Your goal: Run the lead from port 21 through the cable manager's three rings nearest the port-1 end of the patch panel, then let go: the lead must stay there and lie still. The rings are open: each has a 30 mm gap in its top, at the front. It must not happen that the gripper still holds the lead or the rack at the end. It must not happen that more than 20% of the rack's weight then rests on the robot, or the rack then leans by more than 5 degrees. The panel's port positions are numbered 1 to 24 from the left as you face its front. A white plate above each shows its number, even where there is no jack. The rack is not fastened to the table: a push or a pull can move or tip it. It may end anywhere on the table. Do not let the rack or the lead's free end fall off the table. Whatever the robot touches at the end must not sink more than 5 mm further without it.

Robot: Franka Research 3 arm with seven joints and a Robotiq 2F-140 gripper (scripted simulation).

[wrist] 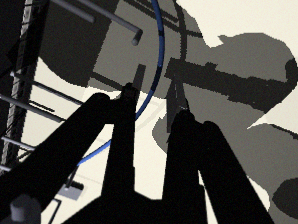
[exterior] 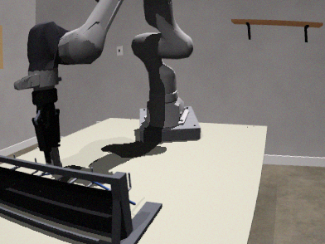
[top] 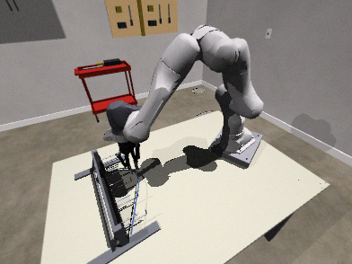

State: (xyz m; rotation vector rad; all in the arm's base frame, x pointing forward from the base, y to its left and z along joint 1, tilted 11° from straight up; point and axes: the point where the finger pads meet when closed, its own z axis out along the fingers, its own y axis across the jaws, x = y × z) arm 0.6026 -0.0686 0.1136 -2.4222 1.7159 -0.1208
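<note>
Right now the dark rack is 14 cm ahead of my hand, 8 cm to the left of it and 1 cm below it.
</note>
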